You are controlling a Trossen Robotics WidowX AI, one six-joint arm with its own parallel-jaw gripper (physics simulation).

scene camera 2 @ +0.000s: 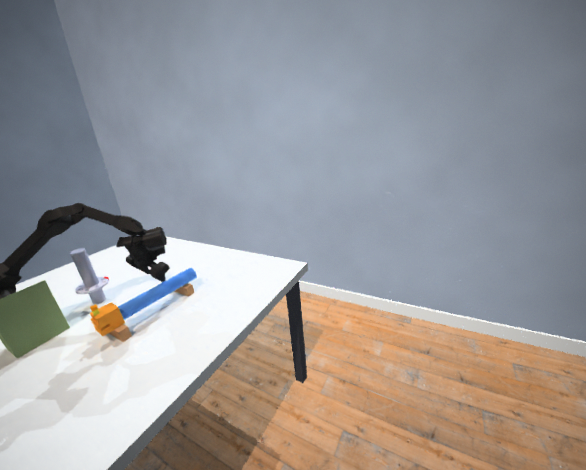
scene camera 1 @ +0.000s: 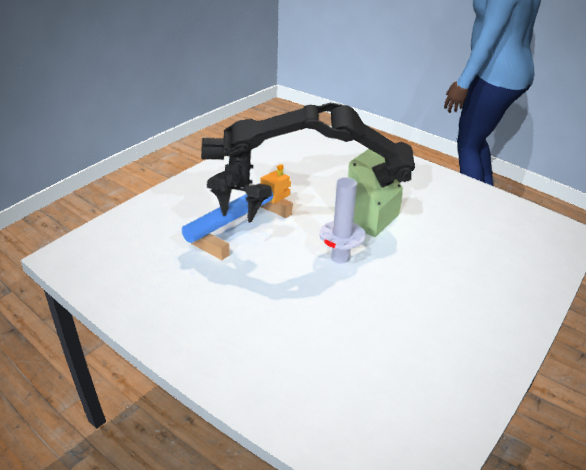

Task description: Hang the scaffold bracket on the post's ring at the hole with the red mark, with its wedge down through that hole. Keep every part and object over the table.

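The scaffold bracket is a blue tube (scene camera 1: 207,225) (scene camera 2: 157,294) with an orange head (scene camera 1: 276,187) (scene camera 2: 108,319) at one end. A small yellow-green and orange wedge (scene camera 1: 280,170) (scene camera 2: 94,311) stands up from the head. The bracket lies across two wooden blocks. The grey post (scene camera 1: 345,207) (scene camera 2: 85,267) stands upright with a ring (scene camera 1: 358,241) (scene camera 2: 80,290) low around it; a red mark (scene camera 1: 330,244) (scene camera 2: 106,278) is on the ring's rim. My gripper (scene camera 1: 237,217) (scene camera 2: 158,276) is open and empty, pointing down above the tube; its two fingers show spread in the scene camera 1 view.
Wooden blocks (scene camera 1: 212,246) (scene camera 2: 186,289) lie under the tube near both ends. A green block (scene camera 1: 375,200) (scene camera 2: 32,320) stands close to the post, near the arm's base. The white table (scene camera 1: 350,350) (scene camera 2: 240,280) has its edges in view. A person (scene camera 1: 500,60) stands beyond the table.
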